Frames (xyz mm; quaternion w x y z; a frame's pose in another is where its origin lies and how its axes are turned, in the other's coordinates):
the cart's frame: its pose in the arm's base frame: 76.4 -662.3 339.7 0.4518 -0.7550 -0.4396 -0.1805
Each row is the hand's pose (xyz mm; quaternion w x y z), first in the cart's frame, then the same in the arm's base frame.
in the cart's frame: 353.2 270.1 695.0 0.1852 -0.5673 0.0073 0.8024
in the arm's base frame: 406.8 43.6 68.9 0.1966 0.7475 -0.6301 -0.0742
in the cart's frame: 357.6 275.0 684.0 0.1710 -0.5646 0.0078 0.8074
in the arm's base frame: 414.6 35.5 75.1 0.1999 0.7377 -0.6399 -0.0798
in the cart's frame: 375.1 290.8 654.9 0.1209 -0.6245 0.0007 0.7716
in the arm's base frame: 440.9 16.6 93.8 0.2773 0.7125 -0.6425 -0.0517
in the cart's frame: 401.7 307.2 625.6 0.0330 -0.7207 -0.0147 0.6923
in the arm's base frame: 472.7 1.9 118.5 0.4107 0.6575 -0.6316 -0.0011
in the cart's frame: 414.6 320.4 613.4 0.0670 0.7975 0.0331 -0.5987
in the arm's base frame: 492.2 -4.6 126.7 0.5389 0.5789 -0.6105 0.0430
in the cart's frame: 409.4 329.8 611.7 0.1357 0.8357 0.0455 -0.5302
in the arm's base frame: 497.3 -10.6 119.1 0.6166 0.5164 -0.5903 0.0690
